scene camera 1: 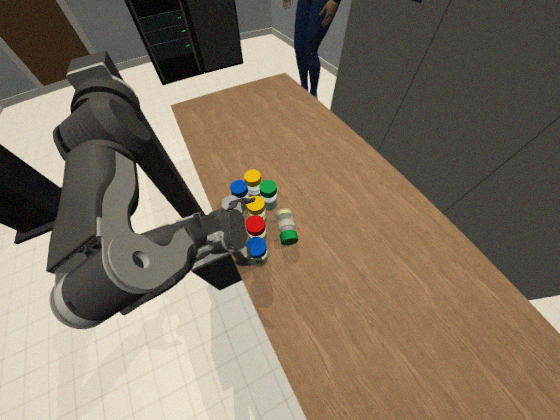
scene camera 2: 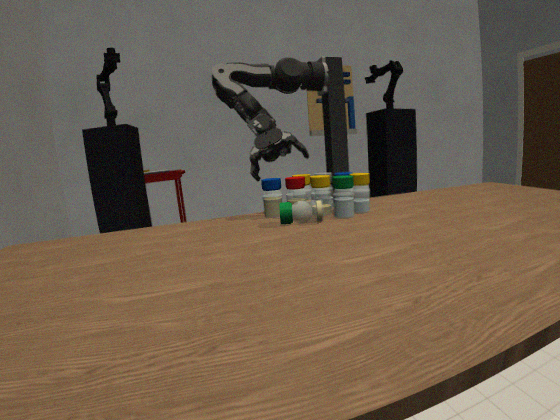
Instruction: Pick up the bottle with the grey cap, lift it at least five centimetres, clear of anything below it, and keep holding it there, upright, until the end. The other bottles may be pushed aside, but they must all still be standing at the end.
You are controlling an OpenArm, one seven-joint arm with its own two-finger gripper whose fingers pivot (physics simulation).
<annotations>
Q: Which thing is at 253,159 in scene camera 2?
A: My gripper.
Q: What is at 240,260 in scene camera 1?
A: My gripper.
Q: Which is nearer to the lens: the blue-capped bottle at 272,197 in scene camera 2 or the green-capped bottle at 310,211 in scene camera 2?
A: The green-capped bottle.
</annotations>
